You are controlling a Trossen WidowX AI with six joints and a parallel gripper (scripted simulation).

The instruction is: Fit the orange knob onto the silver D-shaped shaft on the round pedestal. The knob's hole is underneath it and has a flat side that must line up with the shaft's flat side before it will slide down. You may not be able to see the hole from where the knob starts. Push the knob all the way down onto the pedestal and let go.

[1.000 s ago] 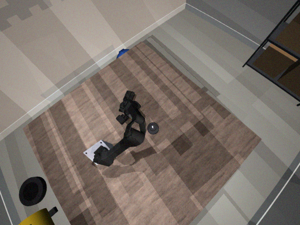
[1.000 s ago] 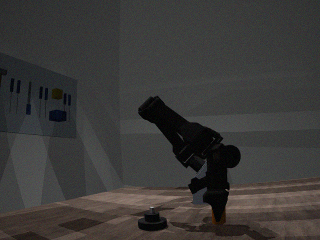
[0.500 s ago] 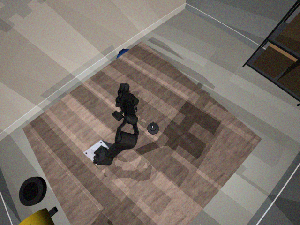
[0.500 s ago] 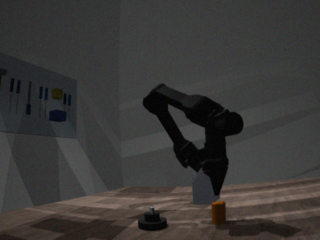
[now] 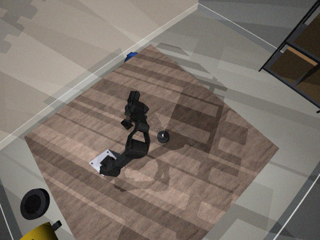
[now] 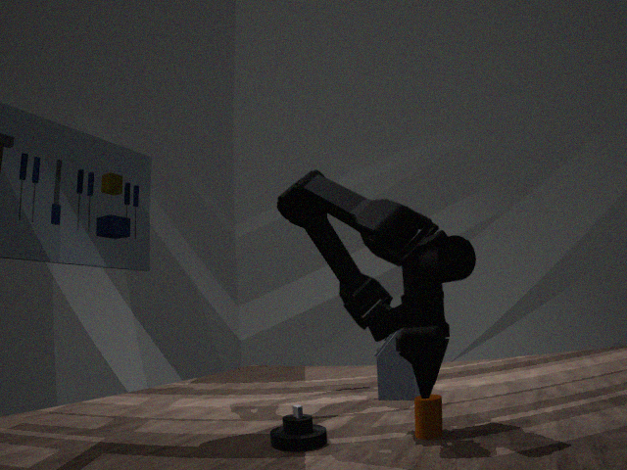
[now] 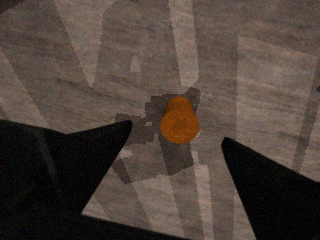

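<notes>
Right now the orange knob is 30 mm below my gripper tip. The rest, counted from my gripper tip: round black pedestal: 50 mm ahead, 190 mm to the right, 40 mm below.
</notes>
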